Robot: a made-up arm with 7 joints.
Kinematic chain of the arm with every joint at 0, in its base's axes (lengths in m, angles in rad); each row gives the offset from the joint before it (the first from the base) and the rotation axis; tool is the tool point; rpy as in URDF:
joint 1: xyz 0 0 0.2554 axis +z
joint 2: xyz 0 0 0 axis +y
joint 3: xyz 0 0 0.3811 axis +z
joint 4: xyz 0.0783 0 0 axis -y
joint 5: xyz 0.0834 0 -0.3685 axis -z
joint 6: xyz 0 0 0 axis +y
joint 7: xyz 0.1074 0 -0.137 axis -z
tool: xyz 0 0 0 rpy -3.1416 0 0
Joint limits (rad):
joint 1: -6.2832..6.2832
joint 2: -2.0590..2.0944
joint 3: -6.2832..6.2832
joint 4: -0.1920..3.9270
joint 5: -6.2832..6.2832
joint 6: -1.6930..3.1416
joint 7: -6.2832..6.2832
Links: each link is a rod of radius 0.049 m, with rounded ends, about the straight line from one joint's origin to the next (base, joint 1, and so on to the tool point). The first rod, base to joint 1, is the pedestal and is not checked.
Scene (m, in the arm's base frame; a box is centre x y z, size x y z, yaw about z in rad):
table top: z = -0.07
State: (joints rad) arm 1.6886 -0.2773 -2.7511 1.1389 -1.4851 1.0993 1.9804
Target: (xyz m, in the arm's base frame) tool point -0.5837 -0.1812 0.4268
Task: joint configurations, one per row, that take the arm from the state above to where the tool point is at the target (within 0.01 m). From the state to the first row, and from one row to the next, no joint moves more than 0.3 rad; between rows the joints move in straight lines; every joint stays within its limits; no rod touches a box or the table.
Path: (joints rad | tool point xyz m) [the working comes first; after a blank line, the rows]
Joints at the target: 0.8535 -0.1492 -3.5477 1.1589 -1.5001 1.2892 1.9804
Straight joint move there: clear.

1: 1.4102 -0.2346 -3.0166 1.1456 -1.4901 1.1626 1.9804 | -0.1098 -0.6198 0.3475
2: 1.1319 -0.1919 -3.2822 1.1522 -1.4951 1.2259 1.9804 | -0.4104 -0.4676 0.3850
3: 0.8535 -0.1492 -3.5477 1.1589 -1.5001 1.2892 1.9804 | -0.5837 -0.1812 0.4268

